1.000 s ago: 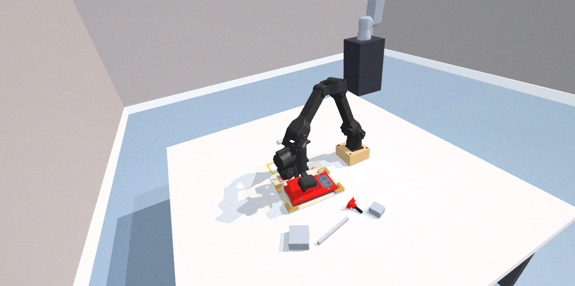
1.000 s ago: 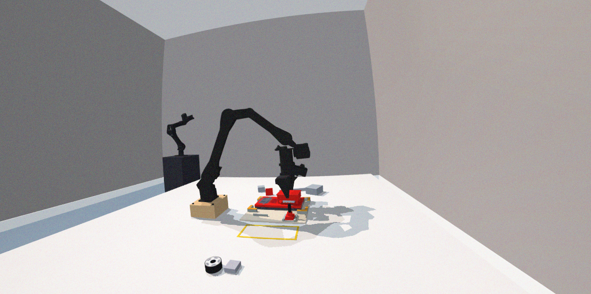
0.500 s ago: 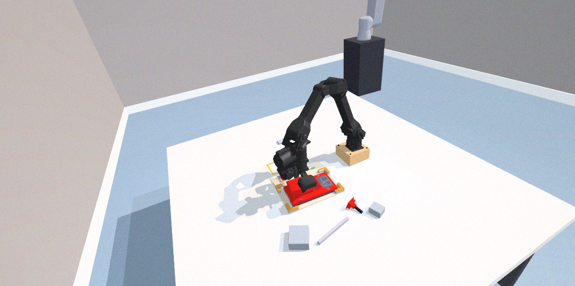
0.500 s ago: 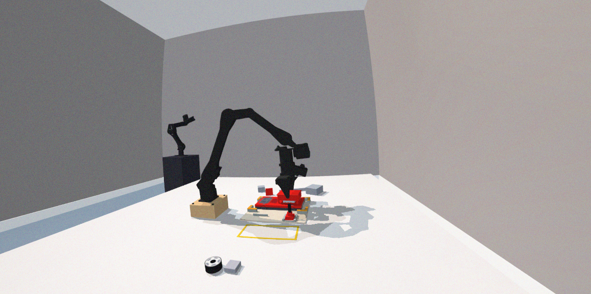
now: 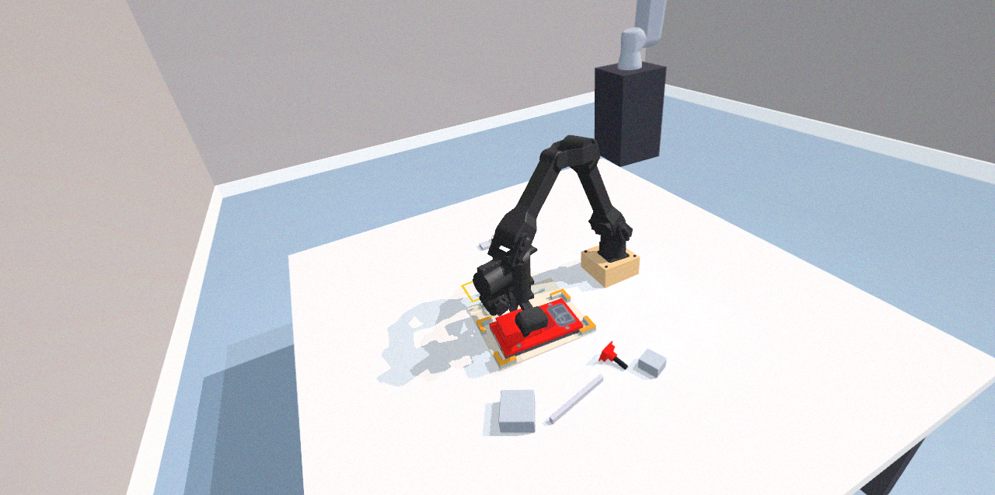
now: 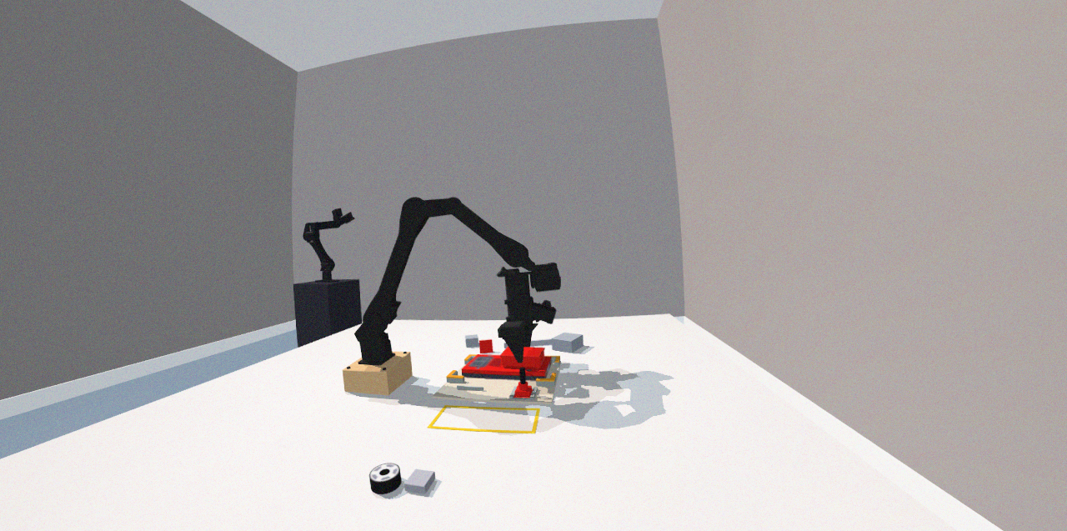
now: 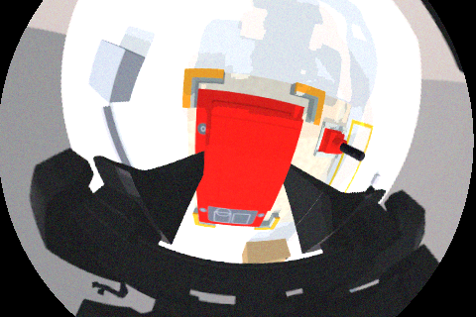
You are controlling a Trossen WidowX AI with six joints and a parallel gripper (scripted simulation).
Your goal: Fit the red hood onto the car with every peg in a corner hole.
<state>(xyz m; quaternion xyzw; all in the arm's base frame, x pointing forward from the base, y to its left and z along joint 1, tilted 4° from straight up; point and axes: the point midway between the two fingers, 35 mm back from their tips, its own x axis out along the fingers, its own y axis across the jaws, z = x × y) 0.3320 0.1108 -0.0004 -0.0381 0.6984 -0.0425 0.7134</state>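
Right now the red hood is 1 cm above my gripper tip. Round my gripper tip: grey engine block (1 cm below); then black wheel (41 cm to the right, 10 cm behind, 3 cm below); then grey rod (21 cm to the left, 3 cm below, 3 cm behind).
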